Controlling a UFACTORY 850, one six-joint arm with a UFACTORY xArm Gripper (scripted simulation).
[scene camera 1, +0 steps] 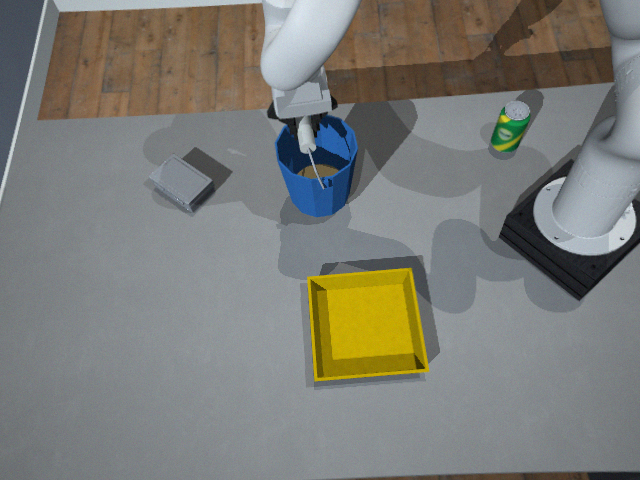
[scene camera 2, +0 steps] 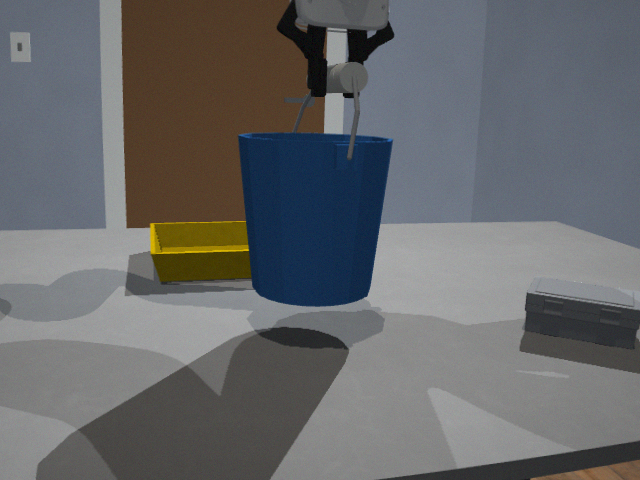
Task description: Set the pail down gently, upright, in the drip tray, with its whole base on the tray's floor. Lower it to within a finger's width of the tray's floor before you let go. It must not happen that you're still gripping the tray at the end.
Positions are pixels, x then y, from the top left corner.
Labels:
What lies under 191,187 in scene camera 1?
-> A grey case.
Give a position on a yellow drip tray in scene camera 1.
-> At 363,324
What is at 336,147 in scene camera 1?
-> A blue pail.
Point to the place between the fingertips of my gripper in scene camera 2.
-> At 334,97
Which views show the blue pail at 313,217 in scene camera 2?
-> Scene camera 1 and scene camera 2: all of them.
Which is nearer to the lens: the yellow drip tray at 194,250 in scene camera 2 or the blue pail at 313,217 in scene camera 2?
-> The blue pail.

